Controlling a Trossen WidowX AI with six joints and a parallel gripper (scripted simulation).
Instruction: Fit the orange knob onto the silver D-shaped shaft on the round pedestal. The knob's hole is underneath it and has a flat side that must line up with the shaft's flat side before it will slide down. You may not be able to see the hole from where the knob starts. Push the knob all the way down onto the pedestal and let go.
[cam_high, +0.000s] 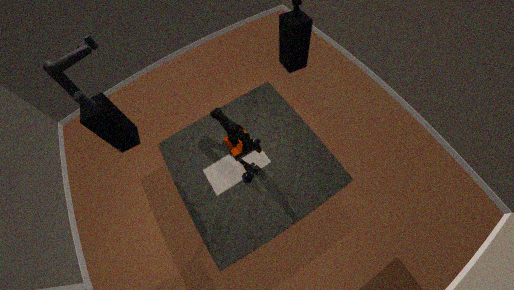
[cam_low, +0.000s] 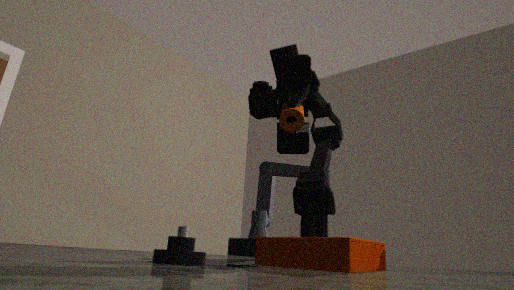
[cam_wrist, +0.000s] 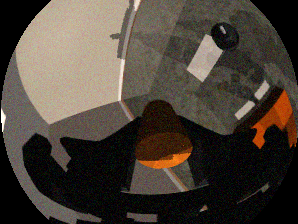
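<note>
My gripper tip is 70 mm short of the round pedestal, 170 mm to the left of it and 210 mm above it. The rest, counted from my gripper tip: orange knob 20 mm behind, 20 mm to the right, 20 mm above.
</note>
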